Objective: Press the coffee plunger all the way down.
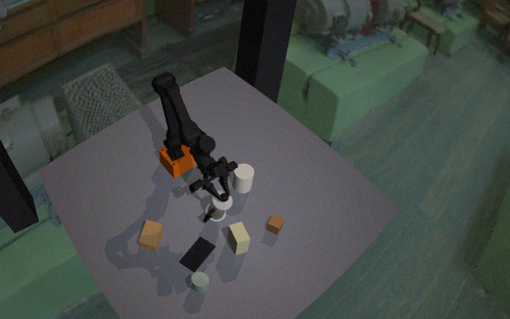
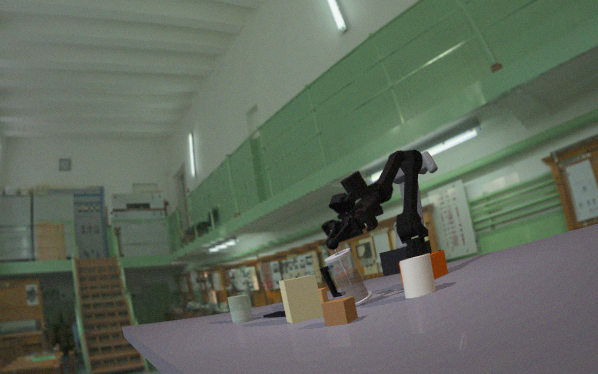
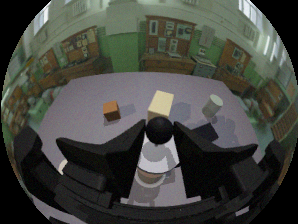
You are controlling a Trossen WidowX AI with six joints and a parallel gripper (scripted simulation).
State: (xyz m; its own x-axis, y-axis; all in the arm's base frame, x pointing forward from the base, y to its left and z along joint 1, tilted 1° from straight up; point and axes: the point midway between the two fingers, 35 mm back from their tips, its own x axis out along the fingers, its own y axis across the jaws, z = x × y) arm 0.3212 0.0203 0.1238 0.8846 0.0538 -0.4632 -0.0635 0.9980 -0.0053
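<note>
The coffee press is 90 mm below my gripper tip, 30 mm behind it and 20 mm to the right of it. From my gripper tip the other things lie so: flat black plate 180 mm below, 170 mm to the right, 70 mm ahead; cream block 130 mm below, 110 mm ahead, 10 mm to the right; white cylinder 170 mm to the left, 140 mm below, 120 mm behind.
</note>
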